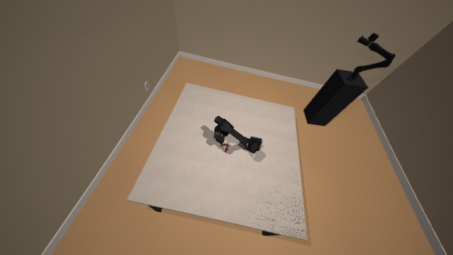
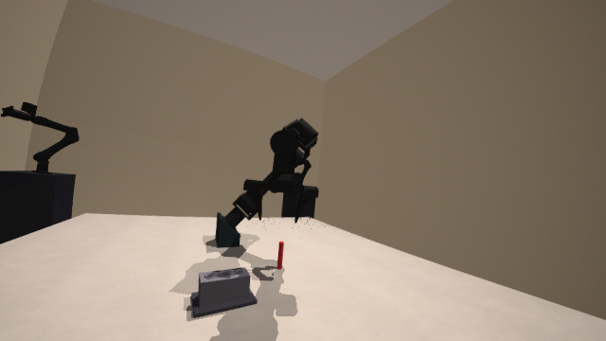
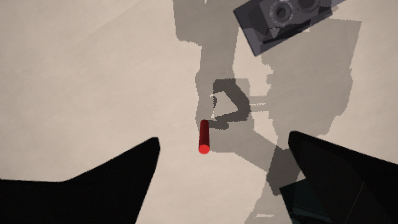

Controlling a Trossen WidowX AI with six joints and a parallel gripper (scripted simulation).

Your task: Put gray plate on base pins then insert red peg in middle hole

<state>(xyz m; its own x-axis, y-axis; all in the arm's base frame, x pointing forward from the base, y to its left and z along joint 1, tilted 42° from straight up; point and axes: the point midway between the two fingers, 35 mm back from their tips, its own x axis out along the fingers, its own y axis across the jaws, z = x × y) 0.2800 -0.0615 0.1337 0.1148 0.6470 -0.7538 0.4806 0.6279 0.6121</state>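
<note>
The red peg lies 40 mm behind my gripper tip, 40 mm to the left of it and 110 mm below it. Also, from my gripper tip: base: 40 mm ahead, 140 mm to the right, 140 mm below; then gray plate: 40 mm ahead, 140 mm to the right, 110 mm below.
</note>
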